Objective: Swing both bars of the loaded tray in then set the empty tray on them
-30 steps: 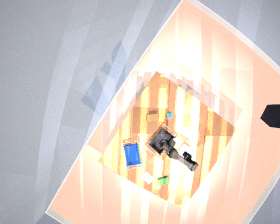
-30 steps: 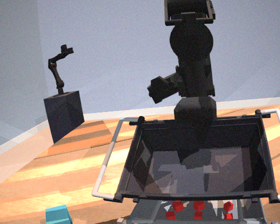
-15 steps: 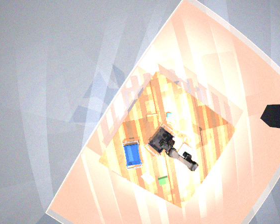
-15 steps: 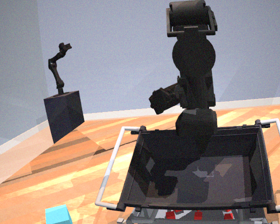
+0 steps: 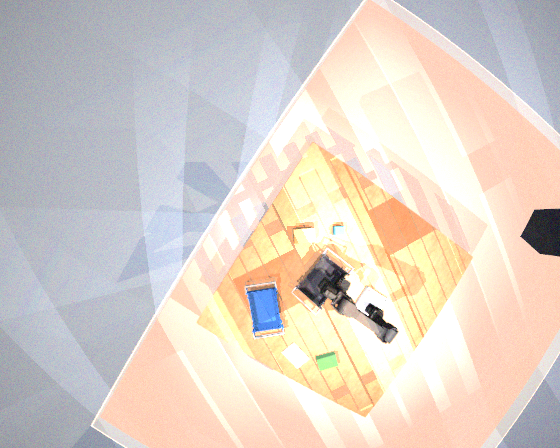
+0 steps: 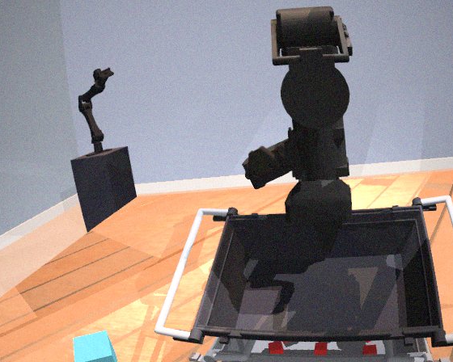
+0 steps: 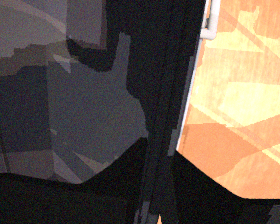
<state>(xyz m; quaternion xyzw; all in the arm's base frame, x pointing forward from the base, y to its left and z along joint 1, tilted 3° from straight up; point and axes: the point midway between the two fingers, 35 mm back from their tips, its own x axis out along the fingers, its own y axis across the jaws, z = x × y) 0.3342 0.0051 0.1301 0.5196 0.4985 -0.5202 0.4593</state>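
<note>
My gripper tip is now 7 cm short of the dark tray and 1 cm to the left of it. From my gripper tip the other things lie so: cyan cube (29 cm to the right, 12 cm ahead, 11 cm below); tan block (27 cm ahead, 16 cm to the right, 10 cm below); green block (41 cm to the left, 30 cm behind, 11 cm below).
</note>
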